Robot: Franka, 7 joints.
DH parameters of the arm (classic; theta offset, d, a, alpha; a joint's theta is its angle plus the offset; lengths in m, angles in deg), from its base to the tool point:
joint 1: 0 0.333 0 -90
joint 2: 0 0 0 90
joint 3: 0 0.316 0.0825 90
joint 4: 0 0 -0.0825 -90
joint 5: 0 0.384 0 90
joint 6: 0 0 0.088 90
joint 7: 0 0.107 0 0
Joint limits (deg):
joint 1: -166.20..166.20
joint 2: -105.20..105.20
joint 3: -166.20..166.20
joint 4: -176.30..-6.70
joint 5: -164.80..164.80
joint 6: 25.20..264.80
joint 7: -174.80..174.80
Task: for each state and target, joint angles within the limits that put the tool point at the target. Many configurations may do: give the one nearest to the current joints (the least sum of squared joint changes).
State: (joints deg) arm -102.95 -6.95 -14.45 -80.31 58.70 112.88 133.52
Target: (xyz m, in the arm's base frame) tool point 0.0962 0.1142 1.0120
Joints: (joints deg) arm -98.99 -63.44 -1.00 -80.89 57.31 92.47 133.52
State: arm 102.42 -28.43 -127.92 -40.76 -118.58 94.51 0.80
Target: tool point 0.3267 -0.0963 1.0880
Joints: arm 115.84 -1.67 -114.94 -42.59 -120.08 97.85 0.80
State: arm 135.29 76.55 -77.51 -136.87 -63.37 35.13 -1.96
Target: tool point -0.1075 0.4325 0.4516
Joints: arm 166.20 87.75 -89.02 -115.25 -69.28 25.20 -1.96
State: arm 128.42 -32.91 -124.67 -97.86 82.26 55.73 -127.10
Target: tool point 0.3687 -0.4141 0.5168
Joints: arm 92.14 -23.70 -148.57 -95.24 79.79 44.29 -127.10
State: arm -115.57 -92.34 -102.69 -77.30 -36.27 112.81 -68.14
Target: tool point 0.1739 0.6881 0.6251
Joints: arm -151.06 -71.69 -72.62 -65.52 -33.55 112.94 -68.14
